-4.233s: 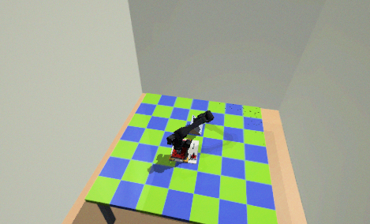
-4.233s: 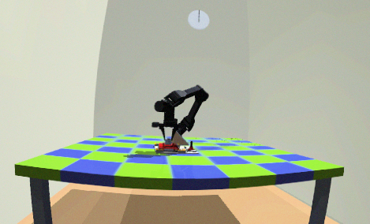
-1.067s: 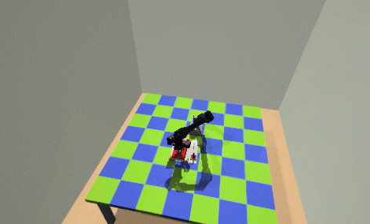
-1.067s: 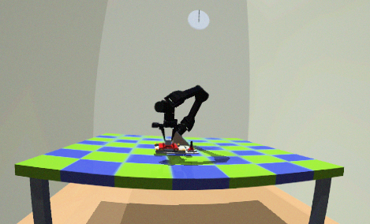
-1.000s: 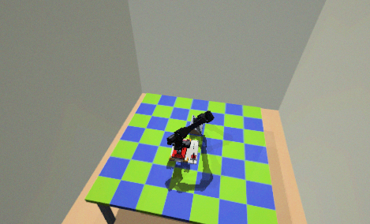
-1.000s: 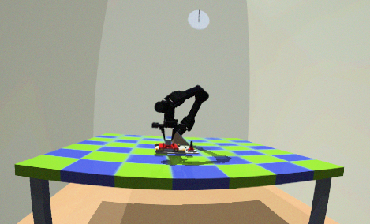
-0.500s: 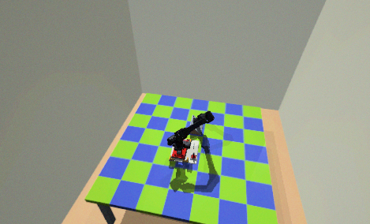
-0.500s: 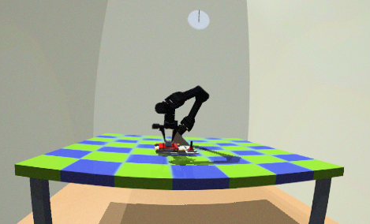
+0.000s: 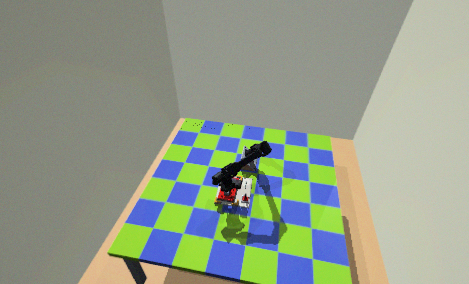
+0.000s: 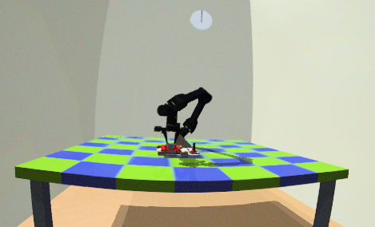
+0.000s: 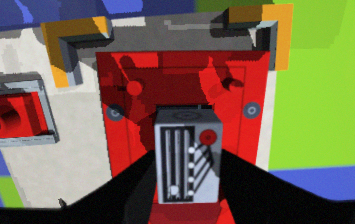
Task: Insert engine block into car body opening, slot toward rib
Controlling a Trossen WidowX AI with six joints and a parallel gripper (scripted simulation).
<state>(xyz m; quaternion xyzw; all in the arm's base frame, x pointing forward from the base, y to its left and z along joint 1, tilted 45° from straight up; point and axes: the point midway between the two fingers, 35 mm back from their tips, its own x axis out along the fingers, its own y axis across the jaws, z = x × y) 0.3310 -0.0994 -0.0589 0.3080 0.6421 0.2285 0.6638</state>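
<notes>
Now: gripper tip 1 cm above the grey engine block. The rest, counted from my gripper tip: grey holder: 3 cm ahead, 12 cm to the left, 1 cm below; white-and-grey base plate: 3 cm behind, 3 cm to the left, 3 cm below.
</notes>
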